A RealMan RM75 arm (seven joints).
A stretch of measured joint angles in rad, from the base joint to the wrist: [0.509 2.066 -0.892 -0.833 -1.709 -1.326 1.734]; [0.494 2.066 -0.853 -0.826 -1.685 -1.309 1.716]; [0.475 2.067 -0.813 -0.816 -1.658 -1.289 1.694]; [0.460 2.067 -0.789 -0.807 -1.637 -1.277 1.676]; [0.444 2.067 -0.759 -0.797 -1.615 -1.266 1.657]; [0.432 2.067 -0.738 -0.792 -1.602 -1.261 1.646]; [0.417 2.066 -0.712 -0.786 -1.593 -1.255 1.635]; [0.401 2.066 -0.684 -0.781 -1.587 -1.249 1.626]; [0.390 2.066 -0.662 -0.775 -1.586 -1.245 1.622]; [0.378 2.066 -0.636 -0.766 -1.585 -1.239 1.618]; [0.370 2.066 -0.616 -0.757 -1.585 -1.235 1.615]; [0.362 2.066 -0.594 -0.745 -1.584 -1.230 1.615]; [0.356 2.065 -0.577 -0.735 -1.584 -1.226 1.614]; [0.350 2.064 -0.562 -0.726 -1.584 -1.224 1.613]
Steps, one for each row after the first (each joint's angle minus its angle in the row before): [-0.015 0.000 0.039 0.007 0.024 0.017 -0.018]; [-0.019 0.001 0.040 0.010 0.027 0.020 -0.022]; [-0.015 0.000 0.024 0.009 0.021 0.012 -0.018]; [-0.016 0.000 0.030 0.010 0.022 0.011 -0.019]; [-0.012 0.000 0.021 0.005 0.013 0.005 -0.011]; [-0.015 -0.001 0.026 0.006 0.009 0.006 -0.011]; [-0.016 0.000 0.028 0.005 0.006 0.006 -0.009]; [-0.011 0.000 0.022 0.006 0.001 0.004 -0.004]; [-0.012 0.000 0.026 0.009 0.001 0.006 -0.004]; [-0.008 0.000 0.020 0.009 0.000 0.004 -0.003]; [-0.008 0.000 0.022 0.012 0.001 0.005 0.000]; [-0.006 -0.001 0.017 0.010 0.000 0.004 -0.001]; [-0.006 -0.001 0.015 0.009 0.000 0.002 -0.001]
